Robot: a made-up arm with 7 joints.
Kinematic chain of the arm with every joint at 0, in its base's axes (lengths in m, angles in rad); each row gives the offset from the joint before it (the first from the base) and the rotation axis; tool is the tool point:
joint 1: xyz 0 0 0.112 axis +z
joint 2: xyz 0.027 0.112 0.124 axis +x
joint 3: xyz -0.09 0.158 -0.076 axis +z
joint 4: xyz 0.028 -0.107 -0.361 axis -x
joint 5: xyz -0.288 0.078 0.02 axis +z
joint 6: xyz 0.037 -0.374 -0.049 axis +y
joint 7: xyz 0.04 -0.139 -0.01 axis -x
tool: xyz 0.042 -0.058 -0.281
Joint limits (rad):
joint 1: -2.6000..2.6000
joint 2: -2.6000..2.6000
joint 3: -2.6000..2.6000
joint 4: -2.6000..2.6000
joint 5: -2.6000..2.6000
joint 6: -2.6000..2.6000
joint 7: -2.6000..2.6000
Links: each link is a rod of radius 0.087 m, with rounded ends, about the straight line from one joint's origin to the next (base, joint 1, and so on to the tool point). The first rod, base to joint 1, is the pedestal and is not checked.
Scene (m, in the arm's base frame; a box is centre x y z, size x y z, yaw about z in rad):
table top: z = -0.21
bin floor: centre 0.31 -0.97 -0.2 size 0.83 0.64 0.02 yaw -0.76
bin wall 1: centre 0.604 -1.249 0 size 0.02 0.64 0.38 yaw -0.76
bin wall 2: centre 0.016 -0.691 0 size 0.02 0.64 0.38 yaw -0.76
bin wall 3: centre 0.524 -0.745 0 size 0.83 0.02 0.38 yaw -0.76
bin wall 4: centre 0.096 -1.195 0 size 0.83 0.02 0.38 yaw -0.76
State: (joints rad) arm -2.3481 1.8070 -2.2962 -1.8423 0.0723 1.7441 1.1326
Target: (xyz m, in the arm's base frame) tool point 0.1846 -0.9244 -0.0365
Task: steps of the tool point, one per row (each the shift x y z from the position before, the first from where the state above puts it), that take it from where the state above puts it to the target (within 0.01 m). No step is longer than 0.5 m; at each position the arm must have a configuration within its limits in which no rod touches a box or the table.
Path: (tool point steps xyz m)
1: -0.2020 -0.0856 -0.4178
2: -0.2496 0.1232 -0.3368

